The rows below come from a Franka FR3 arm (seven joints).
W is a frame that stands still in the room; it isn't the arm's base.
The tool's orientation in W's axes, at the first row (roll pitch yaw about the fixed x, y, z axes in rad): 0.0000 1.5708 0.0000
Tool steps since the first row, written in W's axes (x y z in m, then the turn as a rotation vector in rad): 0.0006 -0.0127 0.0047 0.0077 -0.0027 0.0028; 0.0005 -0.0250 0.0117 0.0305 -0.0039 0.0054; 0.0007 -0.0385 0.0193 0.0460 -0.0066 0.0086; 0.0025 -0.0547 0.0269 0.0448 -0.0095 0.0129; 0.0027 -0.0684 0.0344 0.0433 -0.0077 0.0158; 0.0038 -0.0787 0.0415 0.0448 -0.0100 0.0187; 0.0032 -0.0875 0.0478 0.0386 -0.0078 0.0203
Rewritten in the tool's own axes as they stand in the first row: -0.0047 -0.0127 0.0006 -0.0028 -0.0027 0.0077; -0.0117 -0.0250 0.0005 -0.0054 -0.0039 0.0305; -0.0193 -0.0385 0.0007 -0.0086 -0.0066 0.0460; -0.0269 -0.0547 0.0025 -0.0129 -0.0095 0.0448; -0.0344 -0.0684 0.0027 -0.0158 -0.0077 0.0433; -0.0415 -0.0787 0.0038 -0.0187 -0.0100 0.0448; -0.0478 -0.0875 0.0032 -0.0203 -0.0078 0.0386
